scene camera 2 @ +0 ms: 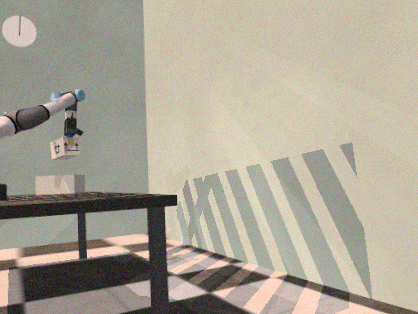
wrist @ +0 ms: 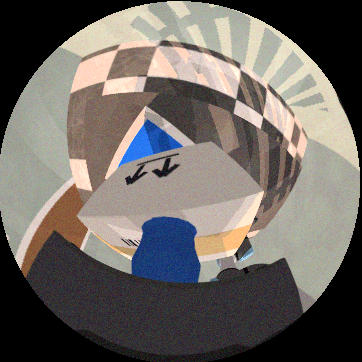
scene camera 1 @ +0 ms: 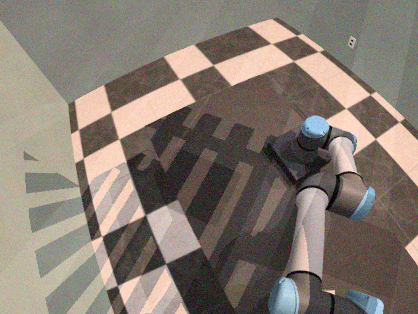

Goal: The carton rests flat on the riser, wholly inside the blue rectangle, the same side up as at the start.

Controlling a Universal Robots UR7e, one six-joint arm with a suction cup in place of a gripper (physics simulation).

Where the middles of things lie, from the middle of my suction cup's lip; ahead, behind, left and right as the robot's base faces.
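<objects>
The white carton (wrist: 200, 183) has my suction cup 70 mm above it and 30 mm past it. Going by their middles, the carton is the nearest to my suction cup of the things named here. As for the riser (scene camera 2: 57, 184), I find it 310 mm below my suction cup, 50 mm to the left of it and 50 mm behind it.
</objects>
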